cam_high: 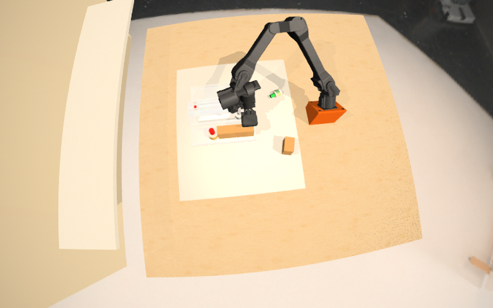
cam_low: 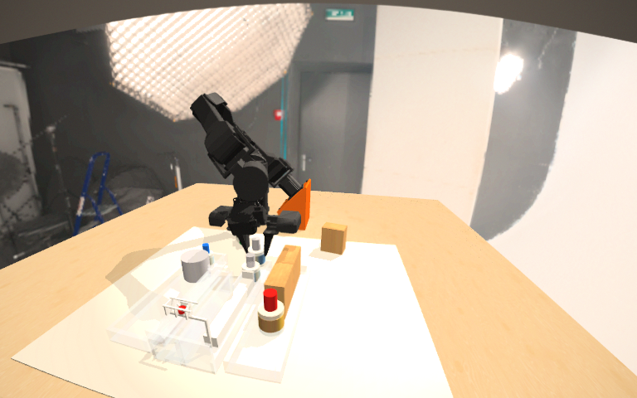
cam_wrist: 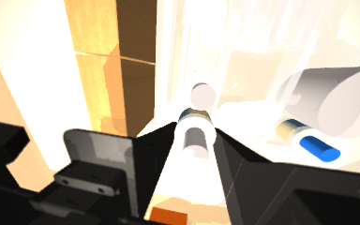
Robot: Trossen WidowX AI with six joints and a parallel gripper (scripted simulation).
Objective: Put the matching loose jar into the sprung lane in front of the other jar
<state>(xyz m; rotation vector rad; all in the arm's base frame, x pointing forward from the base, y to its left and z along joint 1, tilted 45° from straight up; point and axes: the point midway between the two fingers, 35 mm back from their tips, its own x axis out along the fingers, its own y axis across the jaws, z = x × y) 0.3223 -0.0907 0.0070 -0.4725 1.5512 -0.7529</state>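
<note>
Now: the grey cylinder 30 mm ahead of my gripper tip, 130 mm to the right of it and 20 mm below it.
</note>
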